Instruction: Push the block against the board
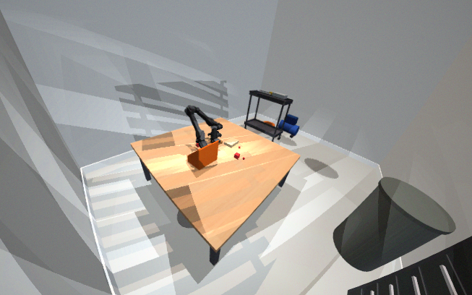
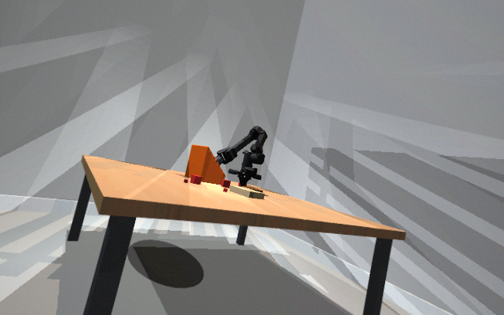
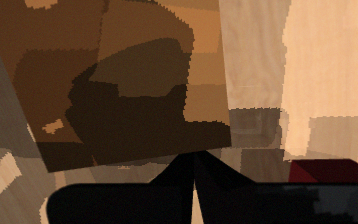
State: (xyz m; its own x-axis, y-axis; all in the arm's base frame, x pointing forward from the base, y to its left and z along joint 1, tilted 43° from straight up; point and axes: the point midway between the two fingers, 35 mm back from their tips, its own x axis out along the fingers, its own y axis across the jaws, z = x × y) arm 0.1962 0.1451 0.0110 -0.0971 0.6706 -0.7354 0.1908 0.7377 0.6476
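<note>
Now: gripper tip 60 mm short of the square block, 30 mm to the right of it and 10 mm below it. From my gripper tip the other things lie so: board: 190 mm ahead, 80 mm to the right, 10 mm above.
</note>
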